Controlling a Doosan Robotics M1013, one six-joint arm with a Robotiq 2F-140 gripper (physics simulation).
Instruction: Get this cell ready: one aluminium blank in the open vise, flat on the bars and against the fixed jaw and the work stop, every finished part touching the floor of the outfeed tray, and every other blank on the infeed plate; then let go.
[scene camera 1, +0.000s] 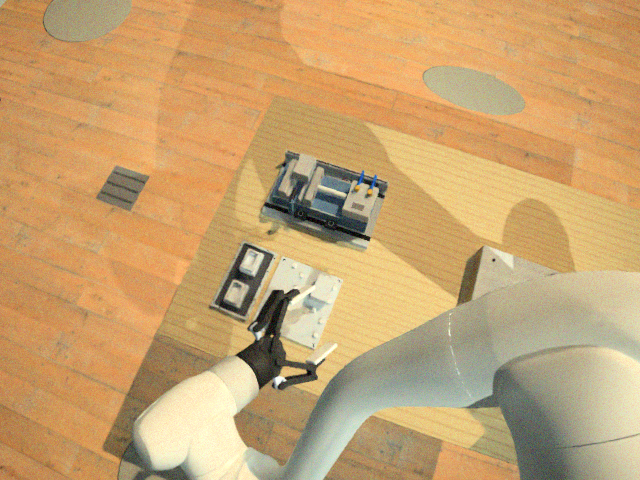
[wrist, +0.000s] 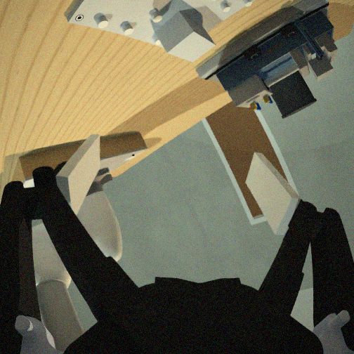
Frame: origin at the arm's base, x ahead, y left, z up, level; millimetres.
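Seen in the pictures: gripper, between the fingertips: (scene camera 1: 321, 316).
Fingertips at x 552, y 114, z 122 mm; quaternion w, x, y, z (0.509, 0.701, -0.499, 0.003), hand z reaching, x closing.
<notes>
A point is followed by its place in that frame.
My gripper (scene camera 1: 312, 324) @(y 114, x 552, z 122 mm) (wrist: 177, 159) is open and empty, raised near the front edge of the infeed plate (scene camera 1: 302, 333) @(y 134, x 593, z -35 mm) (wrist: 125, 10). One grey blank (scene camera 1: 325, 288) @(y 21, x 561, z 1 mm) (wrist: 185, 42) sits at the plate's back right part in scene camera 1. Two finished parts with pockets (scene camera 1: 251, 261) @(y -12, x 760, z -15 mm) (scene camera 1: 236, 293) @(y 77, x 774, z -15 mm) lie in the dark outfeed tray (scene camera 1: 245, 279) @(y 32, x 767, z -37 mm), left of the plate; whether both touch its floor is too small to tell. The vise (scene camera 1: 330, 206) @(y -193, x 593, z 17 mm) (wrist: 235, 75) stands behind. A grey block, seemingly a blank (scene camera 1: 305, 167) @(y -260, x 674, z 73 mm), is between its jaws toward the far end; its seating on the bars and stop contact are hidden.
A grey box (scene camera 1: 473, 273) @(y -108, x 194, z -28 mm) (wrist: 75, 155) stands on the wooden table (scene camera 1: 408, 304) @(y 5, x 348, z -43 mm) (wrist: 60, 85) at the right in scene camera 1. The arm (scene camera 1: 413, 356) @(y 230, x 442, z 592 mm) reaches over the table's front right. Blue-tipped fittings (scene camera 1: 366, 184) @(y -256, x 513, z 54 mm) rise from the vise's right end.
</notes>
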